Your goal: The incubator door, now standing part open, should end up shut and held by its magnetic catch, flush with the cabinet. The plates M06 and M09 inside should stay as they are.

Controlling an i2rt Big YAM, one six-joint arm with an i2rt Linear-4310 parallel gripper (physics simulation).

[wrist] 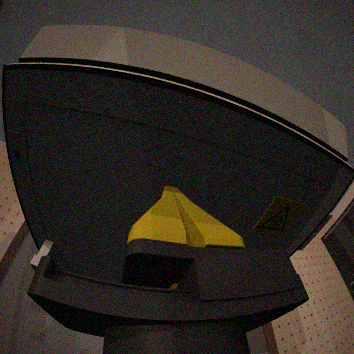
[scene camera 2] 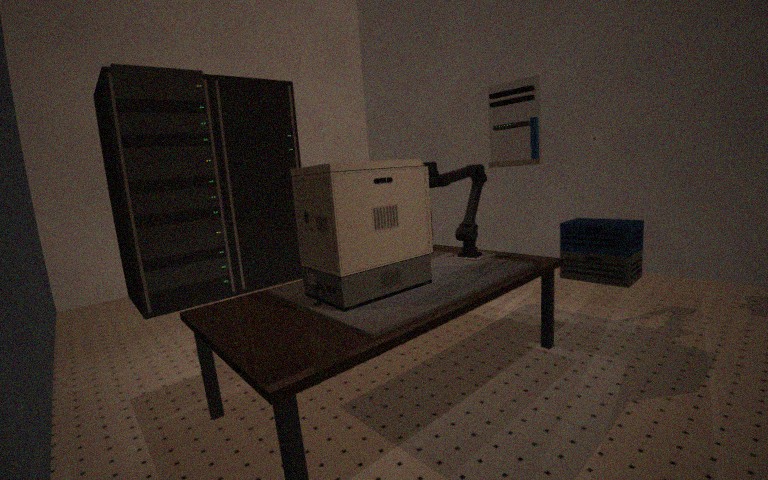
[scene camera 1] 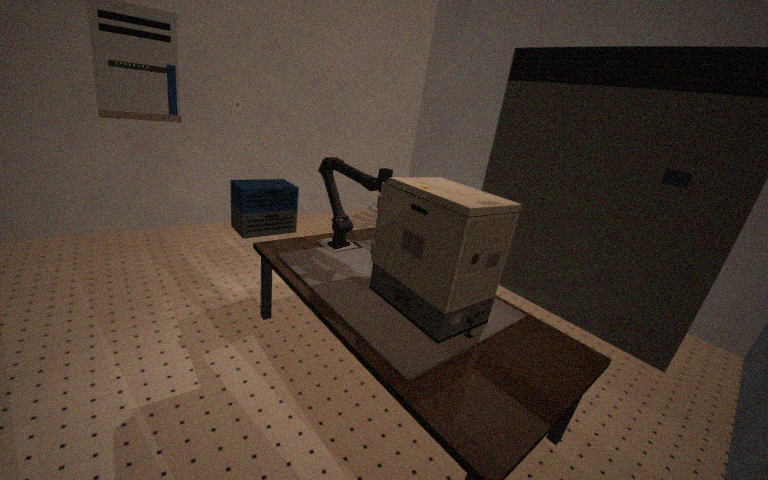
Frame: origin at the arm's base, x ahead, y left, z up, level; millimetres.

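Where they show: gripper, fingertip midpoint: (wrist: 167,190); arm's base, origin of the base link: (scene camera 2: 469,255) (scene camera 1: 338,244).
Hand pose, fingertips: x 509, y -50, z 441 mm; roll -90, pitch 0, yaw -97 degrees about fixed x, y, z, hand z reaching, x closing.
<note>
Each offset is from my fingertips to the top centre of the thing. "spot": to the spot under its first point. Level surfaces: height alone.
The incubator cabinet @(231 mm ahead, 62 mm right, 110 mm up) (scene camera 1: 433,260) (scene camera 2: 385,243) (wrist: 200,65) is a cream box on a grey base. Its door @(spot: 3 mm ahead, 46 mm left, 25 mm up) (wrist: 110,150) shows as a dark panel with a yellow warning label in the wrist view. The door lies close along the cabinet front, with a thin dark line and a pale line between them at the top edge; I cannot tell whether it is fully flush or held by the catch. My gripper (wrist: 167,190) is shut and empty, its yellow fingertips in front of the door face; contact is unclear. Its fingertips are hidden in the scene views. Plates M06 and M09 do not show.
The cabinet stands on a grey mat @(440 mm down) (scene camera 1: 396,350) (scene camera 2: 368,325) on a brown table @(453 mm down) (scene camera 1: 509,418) (scene camera 2: 254,350). The arm's base is on the mat, on the door side. Blue-and-grey crates (scene camera 1: 263,198) (scene camera 2: 601,237) and tall dark racks (scene camera 2: 114,186) stand beyond the table.
</note>
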